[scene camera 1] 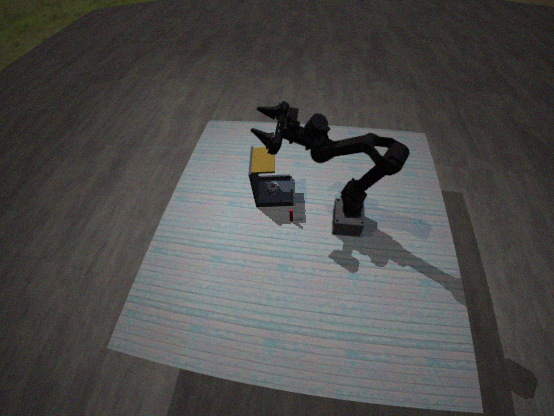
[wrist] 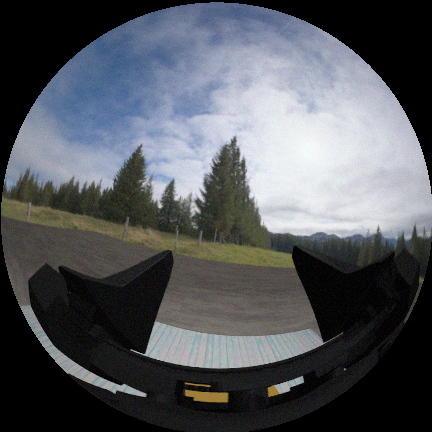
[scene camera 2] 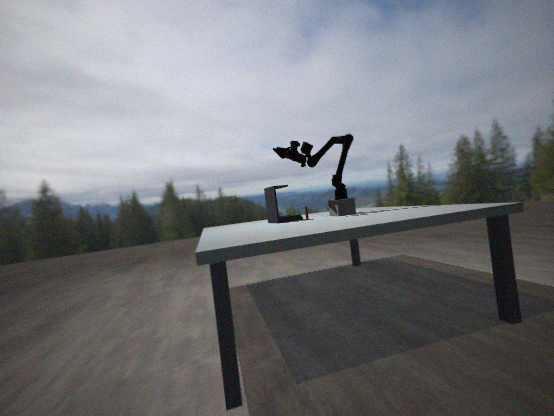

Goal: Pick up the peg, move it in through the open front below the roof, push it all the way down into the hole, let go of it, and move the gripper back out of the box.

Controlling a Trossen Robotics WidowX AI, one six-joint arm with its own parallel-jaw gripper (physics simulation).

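Note:
The red peg stands upright on the table, just outside the box and apart from it. The dark box has a back wall, a low base and a yellow roof. A light plate with the hole lies on the box's floor in scene camera 1; the hole's details are too small to tell. My gripper is open and empty, high above the box's roof, pointing outward, well away from the peg. The peg does not show in the wrist view.
The arm's grey base stands on the table, on the side of the peg away from the box's back wall. The roof overhangs part of the box's base. The table's far edge shows in the wrist view.

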